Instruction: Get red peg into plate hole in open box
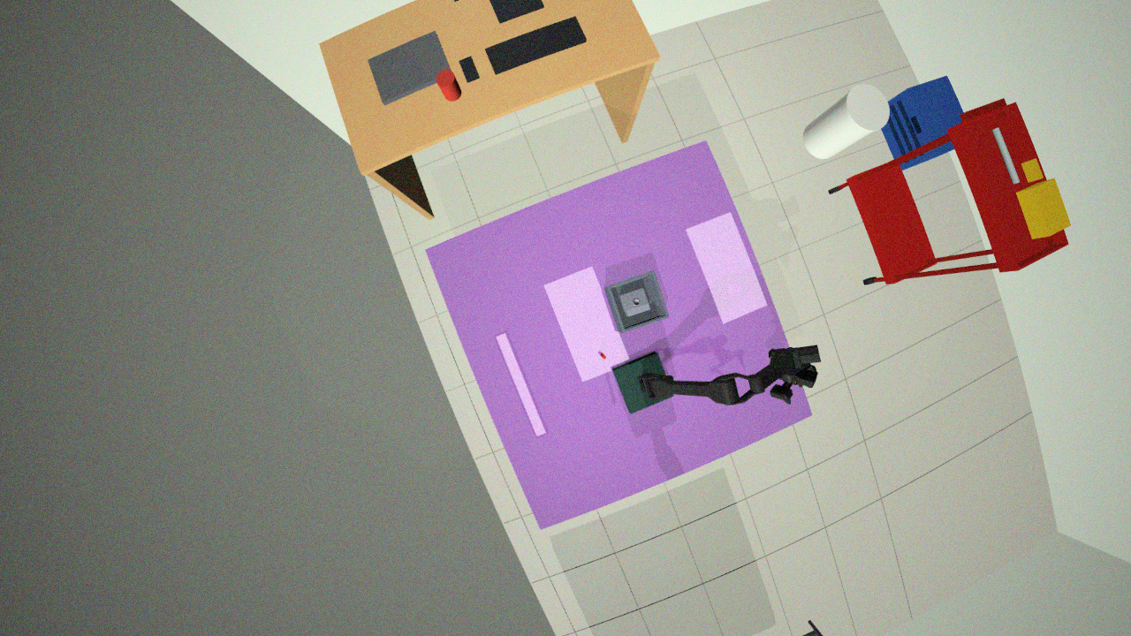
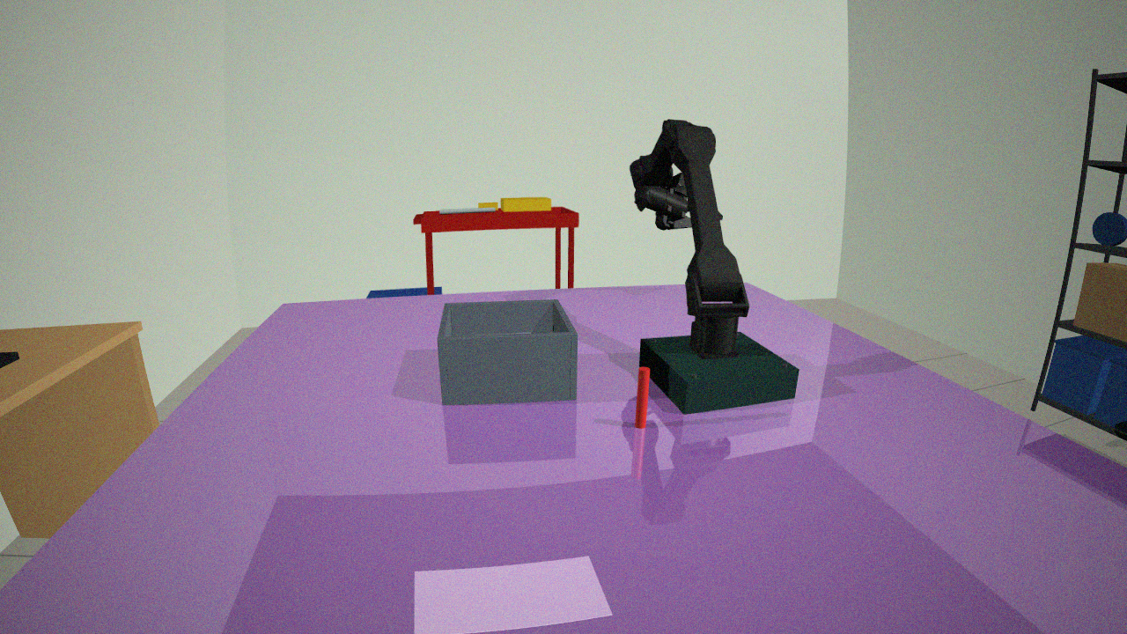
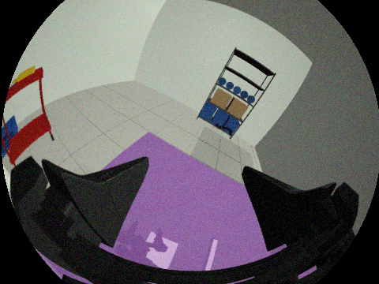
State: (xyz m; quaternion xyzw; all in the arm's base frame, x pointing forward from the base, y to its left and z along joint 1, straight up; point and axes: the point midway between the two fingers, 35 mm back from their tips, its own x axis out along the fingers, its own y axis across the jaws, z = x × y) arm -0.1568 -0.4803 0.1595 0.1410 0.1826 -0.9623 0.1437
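My gripper tip is now 62 cm to the right of the red peg, 34 cm short of it and 16 cm above it. The rest, counted from my gripper tip: grey box: 51 cm ahead, 43 cm to the left, 17 cm below; then plate: 51 cm ahead, 43 cm to the left, 15 cm below.
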